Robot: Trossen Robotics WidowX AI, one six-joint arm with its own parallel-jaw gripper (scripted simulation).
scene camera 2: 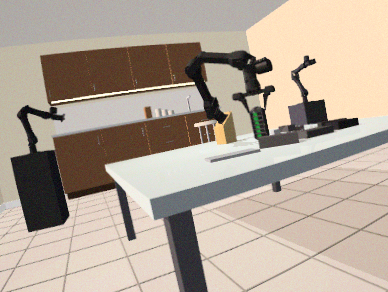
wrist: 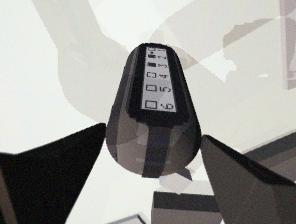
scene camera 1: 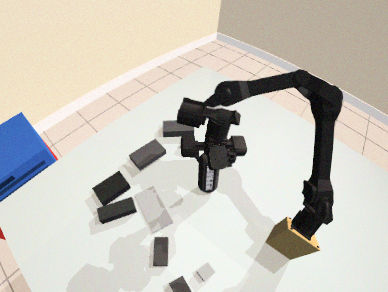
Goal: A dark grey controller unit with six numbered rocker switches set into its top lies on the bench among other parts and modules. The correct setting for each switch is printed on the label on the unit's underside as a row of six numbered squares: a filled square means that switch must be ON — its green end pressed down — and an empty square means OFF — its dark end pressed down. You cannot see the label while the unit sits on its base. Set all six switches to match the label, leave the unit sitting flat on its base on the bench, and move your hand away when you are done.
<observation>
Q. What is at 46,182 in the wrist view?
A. My gripper.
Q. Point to a light grey plate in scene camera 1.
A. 153,208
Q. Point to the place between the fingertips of my gripper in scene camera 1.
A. At 209,161
</observation>
